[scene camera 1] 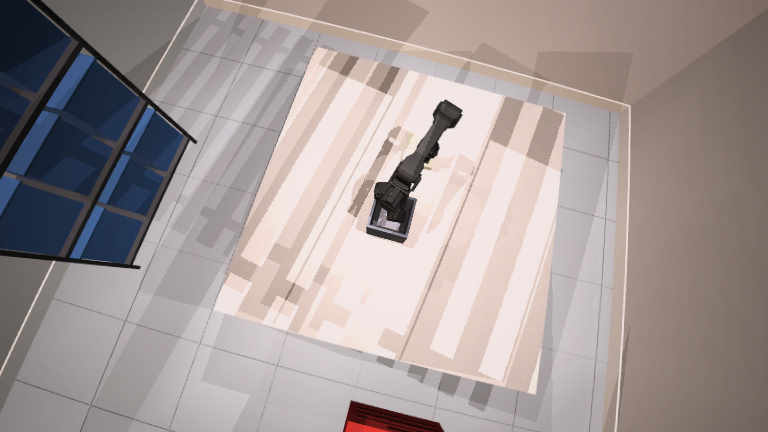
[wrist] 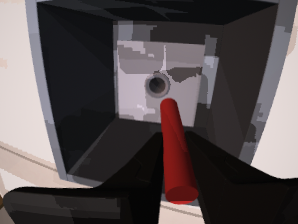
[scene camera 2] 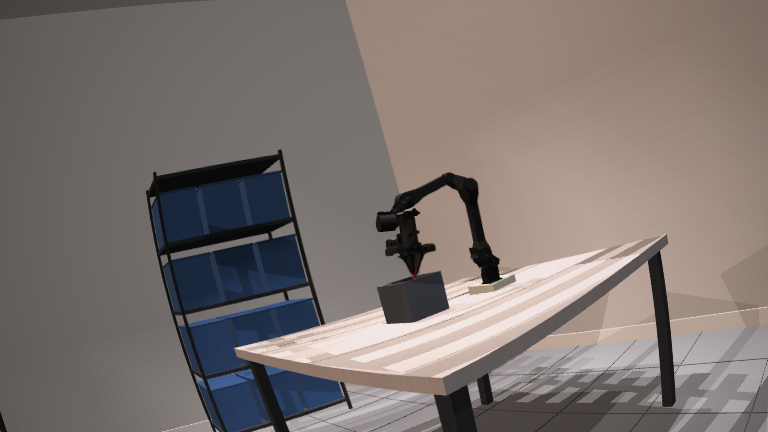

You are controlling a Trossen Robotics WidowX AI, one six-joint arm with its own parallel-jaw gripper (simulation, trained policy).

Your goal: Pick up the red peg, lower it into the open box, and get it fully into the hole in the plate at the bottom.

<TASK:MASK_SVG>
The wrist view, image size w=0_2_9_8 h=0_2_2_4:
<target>gripper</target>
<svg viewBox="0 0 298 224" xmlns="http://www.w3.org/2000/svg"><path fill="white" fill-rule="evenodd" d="M164 135L162 135L162 132L154 133L148 140L148 143L132 157L132 160L128 161L124 167L118 169L116 175L105 180L97 188L96 186L93 186L93 188L43 188L43 186L23 186L21 188L19 186L19 188L12 189L11 192L8 190L8 193L4 194L4 209L7 210L9 217L12 218L15 224L158 224L161 212L162 184L164 184ZM185 132L190 161L192 161L194 177L196 177L197 200L200 202L201 214L205 220L204 224L298 224L298 177L294 177L294 179L278 179L278 177L270 176L269 173L262 172L261 169L243 163L238 157L229 155L229 153L217 147L216 144L209 143L208 140L202 139L201 136L196 135L193 131Z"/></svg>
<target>dark box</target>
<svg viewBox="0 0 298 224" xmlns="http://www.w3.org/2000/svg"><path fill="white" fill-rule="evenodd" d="M200 208L200 202L198 202L197 198L193 202L188 202L188 204L186 204L198 206L198 208ZM164 171L161 201L169 202L165 198ZM25 0L29 45L35 67L33 72L36 76L36 87L39 91L49 145L60 180L97 188L132 160L154 133L162 132L161 123L121 119L118 116L117 40L205 44L194 127L184 125L184 131L193 131L229 155L238 157L245 164L253 163L255 149L265 131L267 117L270 115L275 92L281 80L298 0Z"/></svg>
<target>red peg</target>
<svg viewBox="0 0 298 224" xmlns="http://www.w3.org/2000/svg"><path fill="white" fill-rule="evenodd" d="M168 97L168 99L162 100L160 105L162 135L164 135L165 198L172 202L172 204L182 205L193 202L198 197L196 177L194 177L192 161L190 161L188 141L186 141L180 109L178 109L177 101L172 99L172 97Z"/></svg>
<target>light plate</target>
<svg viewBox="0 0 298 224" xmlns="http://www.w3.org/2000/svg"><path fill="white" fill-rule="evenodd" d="M117 40L118 116L121 119L161 123L161 101L172 97L172 99L177 101L178 109L180 109L182 125L194 127L198 88L200 88L202 65L204 65L205 44Z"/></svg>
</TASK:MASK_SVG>
